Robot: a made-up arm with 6 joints. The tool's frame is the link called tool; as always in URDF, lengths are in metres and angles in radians. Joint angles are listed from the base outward.
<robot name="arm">
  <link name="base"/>
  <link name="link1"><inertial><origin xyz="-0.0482 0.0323 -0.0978"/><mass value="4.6"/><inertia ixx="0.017" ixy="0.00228" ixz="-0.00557" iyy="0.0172" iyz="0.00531" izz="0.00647"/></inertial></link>
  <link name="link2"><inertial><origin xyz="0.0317 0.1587 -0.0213"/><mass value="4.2"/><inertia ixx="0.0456" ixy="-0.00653" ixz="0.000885" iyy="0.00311" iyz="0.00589" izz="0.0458"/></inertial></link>
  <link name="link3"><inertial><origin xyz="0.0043 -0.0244 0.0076"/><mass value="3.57"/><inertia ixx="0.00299" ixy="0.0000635" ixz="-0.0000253" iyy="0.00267" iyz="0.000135" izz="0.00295"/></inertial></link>
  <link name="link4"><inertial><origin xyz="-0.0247 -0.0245 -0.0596"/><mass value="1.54"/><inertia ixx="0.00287" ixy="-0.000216" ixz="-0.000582" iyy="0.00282" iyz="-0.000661" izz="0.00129"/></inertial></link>
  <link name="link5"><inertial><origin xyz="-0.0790 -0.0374 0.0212"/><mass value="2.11"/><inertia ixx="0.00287" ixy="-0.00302" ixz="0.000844" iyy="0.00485" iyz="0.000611" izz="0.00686"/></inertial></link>
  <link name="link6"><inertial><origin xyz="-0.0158 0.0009 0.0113"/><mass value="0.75"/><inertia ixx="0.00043" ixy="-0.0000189" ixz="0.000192" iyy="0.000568" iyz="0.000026" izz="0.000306"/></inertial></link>
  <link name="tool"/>
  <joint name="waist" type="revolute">
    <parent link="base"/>
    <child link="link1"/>
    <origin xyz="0 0 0.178" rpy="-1.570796 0 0"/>
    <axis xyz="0 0 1"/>
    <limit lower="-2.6" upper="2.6"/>
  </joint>
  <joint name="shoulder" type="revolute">
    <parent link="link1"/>
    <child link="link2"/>
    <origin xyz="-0.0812 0.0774 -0.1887" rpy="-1.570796 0 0"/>
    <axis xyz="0 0 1"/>
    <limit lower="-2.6" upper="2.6"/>
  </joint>
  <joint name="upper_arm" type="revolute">
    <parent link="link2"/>
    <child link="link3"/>
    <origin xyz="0.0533 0.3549 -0.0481" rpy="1.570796 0 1.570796"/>
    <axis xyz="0 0 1"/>
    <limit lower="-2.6" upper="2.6"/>
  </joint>
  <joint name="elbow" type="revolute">
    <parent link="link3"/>
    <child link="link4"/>
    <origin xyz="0.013 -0.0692 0.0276" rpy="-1.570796 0 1.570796"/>
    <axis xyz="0 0 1"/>
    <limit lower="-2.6" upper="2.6"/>
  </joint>
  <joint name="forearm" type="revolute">
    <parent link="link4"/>
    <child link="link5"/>
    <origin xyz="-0.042 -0.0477 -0.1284" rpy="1.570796 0 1.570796"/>
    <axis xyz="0 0 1"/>
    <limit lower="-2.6" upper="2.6"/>
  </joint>
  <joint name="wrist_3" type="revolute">
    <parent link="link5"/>
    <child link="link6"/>
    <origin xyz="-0.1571 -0.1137 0.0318" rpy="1.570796 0 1.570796"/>
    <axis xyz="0 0 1"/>
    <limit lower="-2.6" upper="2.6"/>
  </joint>
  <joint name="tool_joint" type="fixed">
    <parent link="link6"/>
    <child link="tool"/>
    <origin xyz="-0.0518 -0.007 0.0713" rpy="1.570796 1.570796 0"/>
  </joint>
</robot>
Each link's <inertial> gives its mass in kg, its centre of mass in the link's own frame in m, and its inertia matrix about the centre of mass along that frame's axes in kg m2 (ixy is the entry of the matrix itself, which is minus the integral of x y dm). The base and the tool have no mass. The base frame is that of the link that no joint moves.
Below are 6 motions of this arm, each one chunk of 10 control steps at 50 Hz.
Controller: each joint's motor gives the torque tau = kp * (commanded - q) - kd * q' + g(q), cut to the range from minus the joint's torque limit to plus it. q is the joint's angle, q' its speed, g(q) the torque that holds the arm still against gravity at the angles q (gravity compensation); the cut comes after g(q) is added. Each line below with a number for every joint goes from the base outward.
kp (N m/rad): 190 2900 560 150 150 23
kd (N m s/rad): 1.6 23 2.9 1.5 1.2 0.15
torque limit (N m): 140 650 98 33 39 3.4
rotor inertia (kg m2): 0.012 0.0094 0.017 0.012 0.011 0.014
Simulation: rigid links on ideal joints. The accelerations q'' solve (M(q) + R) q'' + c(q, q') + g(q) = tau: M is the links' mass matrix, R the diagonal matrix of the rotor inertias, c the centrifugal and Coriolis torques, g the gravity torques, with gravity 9.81 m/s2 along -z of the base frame. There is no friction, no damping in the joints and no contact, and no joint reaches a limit. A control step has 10 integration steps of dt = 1/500 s. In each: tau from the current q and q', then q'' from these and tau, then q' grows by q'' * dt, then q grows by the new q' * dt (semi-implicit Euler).
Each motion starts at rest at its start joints. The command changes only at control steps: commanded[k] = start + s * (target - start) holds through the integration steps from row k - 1 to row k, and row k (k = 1, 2, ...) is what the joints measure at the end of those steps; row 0 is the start. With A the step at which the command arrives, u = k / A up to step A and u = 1 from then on. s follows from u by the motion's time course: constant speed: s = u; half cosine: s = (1 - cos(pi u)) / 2; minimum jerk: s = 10 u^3 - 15 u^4 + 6 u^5; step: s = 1 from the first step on.
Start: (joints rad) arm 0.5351 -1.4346 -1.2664 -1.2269 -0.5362 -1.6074
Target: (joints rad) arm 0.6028 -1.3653 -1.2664 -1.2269 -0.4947 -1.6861
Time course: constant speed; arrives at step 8
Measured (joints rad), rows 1 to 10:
1: 0.5352 -1.4294 -1.2691 -1.2236 -0.5321 -1.6103
2: 0.5365 -1.4184 -1.2707 -1.2200 -0.5283 -1.6192
3: 0.5404 -1.4068 -1.2687 -1.2216 -0.5250 -1.6338
4: 0.5477 -1.3975 -1.2660 -1.2279 -0.5168 -1.6507
5: 0.5581 -1.3896 -1.2645 -1.2335 -0.5059 -1.6652
6: 0.5707 -1.3815 -1.2641 -1.2348 -0.4984 -1.6746
7: 0.5847 -1.3727 -1.2646 -1.2318 -0.4951 -1.6802
8: 0.5997 -1.3639 -1.2659 -1.2273 -0.4932 -1.6853
9: 0.6149 -1.3606 -1.2644 -1.2274 -0.4945 -1.6900
10: 0.6284 -1.3632 -1.2632 -1.2301 -0.4939 -1.6922

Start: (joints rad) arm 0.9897 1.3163 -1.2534 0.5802 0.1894 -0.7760
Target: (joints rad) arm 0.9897 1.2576 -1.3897 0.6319 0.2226 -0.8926
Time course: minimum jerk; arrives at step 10
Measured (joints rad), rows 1 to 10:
1: 0.9897 1.3161 -1.2543 0.5815 0.1894 -0.7764
2: 0.9895 1.3144 -1.2597 0.5887 0.1902 -0.7793
3: 0.9887 1.3097 -1.2727 0.6020 0.1941 -0.7885
4: 0.9868 1.3011 -1.2938 0.6161 0.2012 -0.8066
5: 0.9837 1.2892 -1.3213 0.6246 0.2092 -0.8327
6: 0.9803 1.2759 -1.3511 0.6244 0.2154 -0.8620
7: 0.9776 1.2635 -1.3776 0.6170 0.2189 -0.8876
8: 0.9765 1.2546 -1.3959 0.6073 0.2201 -0.9033
9: 0.9777 1.2508 -1.4031 0.6014 0.2199 -0.9066
10: 0.9813 1.2518 -1.4004 0.6042 0.2195 -0.8998

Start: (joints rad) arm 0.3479 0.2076 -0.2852 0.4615 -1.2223 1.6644
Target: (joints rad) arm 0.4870 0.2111 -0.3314 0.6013 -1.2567 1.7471
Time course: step
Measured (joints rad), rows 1 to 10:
1: 0.3756 0.2084 -0.3447 0.5195 -1.2353 1.6899
2: 0.4505 0.2090 -0.3431 0.5838 -1.2628 1.7419
3: 0.5305 0.2108 -0.3193 0.6312 -1.2715 1.7866
4: 0.5757 0.2139 -0.3285 0.6566 -1.2615 1.8003
5: 0.5742 0.2160 -0.3320 0.6470 -1.2504 1.7813
6: 0.5345 0.2150 -0.3298 0.6213 -1.2479 1.7460
7: 0.4803 0.2117 -0.3316 0.5978 -1.2522 1.7170
8: 0.4394 0.2086 -0.3327 0.5813 -1.2574 1.7098
9: 0.4280 0.2076 -0.3326 0.5745 -1.2596 1.7251
10: 0.4453 0.2089 -0.3326 0.5790 -1.2587 1.7503

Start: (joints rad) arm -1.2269 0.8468 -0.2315 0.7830 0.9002 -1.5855
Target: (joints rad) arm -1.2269 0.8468 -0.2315 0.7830 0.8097 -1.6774
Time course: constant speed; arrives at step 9
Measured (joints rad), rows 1 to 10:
1: -1.2267 0.8472 -0.2328 0.7835 0.8938 -1.5884
2: -1.2259 0.8477 -0.2329 0.7829 0.8826 -1.5975
3: -1.2247 0.8476 -0.2316 0.7830 0.8705 -1.6123
4: -1.2237 0.8471 -0.2308 0.7834 0.8584 -1.6295
5: -1.2235 0.8466 -0.2311 0.7830 0.8472 -1.6449
6: -1.2237 0.8461 -0.2318 0.7822 0.8373 -1.6561
7: -1.2239 0.8461 -0.2322 0.7818 0.8279 -1.6633
8: -1.2242 0.8463 -0.2320 0.7820 0.8184 -1.6690
9: -1.2244 0.8468 -0.2316 0.7826 0.8087 -1.6758
10: -1.2251 0.8467 -0.2302 0.7827 0.8053 -1.6824

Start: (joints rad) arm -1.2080 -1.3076 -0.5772 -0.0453 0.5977 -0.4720
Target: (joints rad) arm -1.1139 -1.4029 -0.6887 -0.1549 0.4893 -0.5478
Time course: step
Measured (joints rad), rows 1 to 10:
1: -1.1833 -1.3414 -0.6228 -0.1173 0.6436 -0.4945
2: -1.1466 -1.3941 -0.7048 -0.1778 0.6021 -0.5364
3: -1.1257 -1.4310 -0.7421 -0.1895 0.4339 -0.5700
4: -1.1209 -1.4475 -0.7351 -0.1698 0.3013 -0.5862
5: -1.1193 -1.4448 -0.7179 -0.1455 0.3098 -0.5871
6: -1.1159 -1.4258 -0.6953 -0.1418 0.4150 -0.5731
7: -1.1123 -1.3986 -0.6728 -0.1472 0.5245 -0.5487
8: -1.1068 -1.3763 -0.6603 -0.1519 0.5874 -0.5254
9: -1.0978 -1.3700 -0.6622 -0.1566 0.5976 -0.5144
10: -1.0875 -1.3804 -0.6736 -0.1579 0.5638 -0.5198

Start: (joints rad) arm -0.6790 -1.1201 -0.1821 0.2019 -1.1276 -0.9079
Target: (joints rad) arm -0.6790 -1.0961 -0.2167 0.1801 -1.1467 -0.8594
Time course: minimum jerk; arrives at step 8
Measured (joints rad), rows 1 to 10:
1: -0.6789 -1.1199 -0.1828 0.2018 -1.1276 -0.9076
2: -0.6783 -1.1188 -0.1865 0.2008 -1.1282 -0.9057
3: -0.6769 -1.1157 -0.1935 0.1976 -1.1306 -0.8996
4: -0.6751 -1.1101 -0.2018 0.1922 -1.1356 -0.8880
5: -0.6737 -1.1028 -0.2093 0.1861 -1.1422 -0.8725
6: -0.6734 -1.0960 -0.2142 0.1818 -1.1478 -0.8575
7: -0.6744 -1.0920 -0.2160 0.1801 -1.1505 -0.8485
8: -0.6763 -1.0917 -0.2158 0.1806 -1.1497 -0.8482
9: -0.6784 -1.0942 -0.2161 0.1815 -1.1468 -0.8549
10: -0.6802 -1.0972 -0.2169 0.1810 -1.1445 -0.8629

